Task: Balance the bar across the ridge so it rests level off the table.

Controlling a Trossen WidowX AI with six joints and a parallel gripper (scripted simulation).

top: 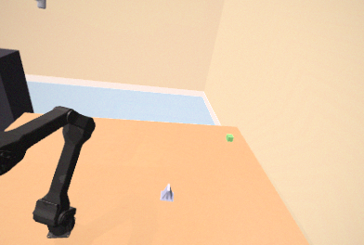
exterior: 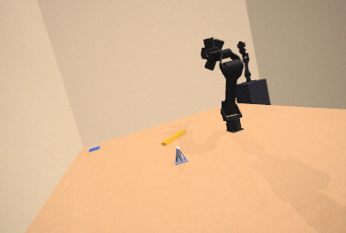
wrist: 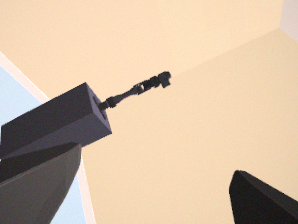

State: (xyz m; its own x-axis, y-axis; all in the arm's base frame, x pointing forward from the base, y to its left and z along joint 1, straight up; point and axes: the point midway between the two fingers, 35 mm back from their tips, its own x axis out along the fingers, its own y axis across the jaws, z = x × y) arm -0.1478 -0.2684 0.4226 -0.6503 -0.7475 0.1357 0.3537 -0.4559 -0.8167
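The yellow bar is 440 mm ahead of my gripper tip, 420 mm below it and 110 mm to the left of it. From my gripper tip the other things lie so: small green cube (910 mm ahead, 790 mm to the left, 410 mm below); then small blue block (910 mm ahead, 420 mm below, 210 mm to the right).
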